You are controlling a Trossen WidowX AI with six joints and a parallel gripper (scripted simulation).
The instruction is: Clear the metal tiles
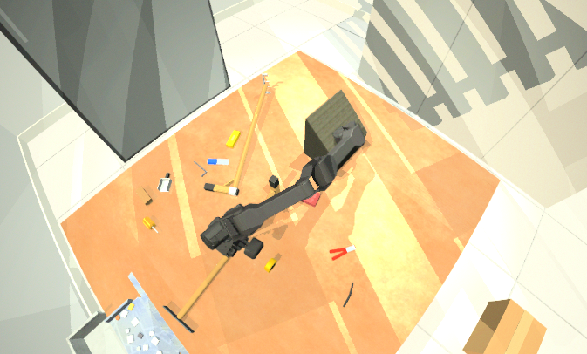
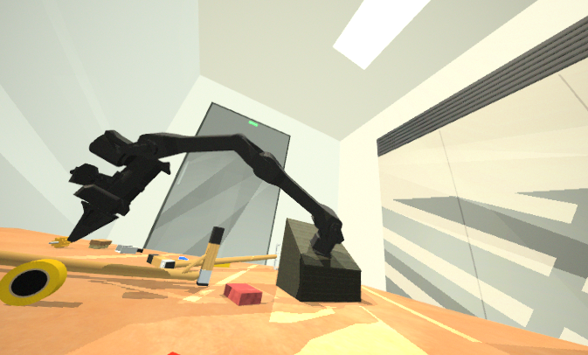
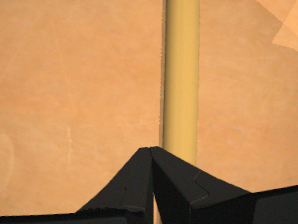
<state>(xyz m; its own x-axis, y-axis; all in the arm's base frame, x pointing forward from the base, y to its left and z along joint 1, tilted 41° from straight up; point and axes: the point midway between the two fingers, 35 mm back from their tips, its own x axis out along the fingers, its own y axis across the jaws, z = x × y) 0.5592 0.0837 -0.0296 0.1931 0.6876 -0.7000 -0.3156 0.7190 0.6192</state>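
Right now the long scraper is 2 cm ahead of my gripper tip and 2 cm to the right of it. Round my gripper tip: yellow screwdriver (21 cm ahead, 32 cm to the right, 5 cm below); then red block (34 cm behind, 2 cm to the left, 5 cm below); then yellow tape roll (5 cm behind, 12 cm to the left, 4 cm below).
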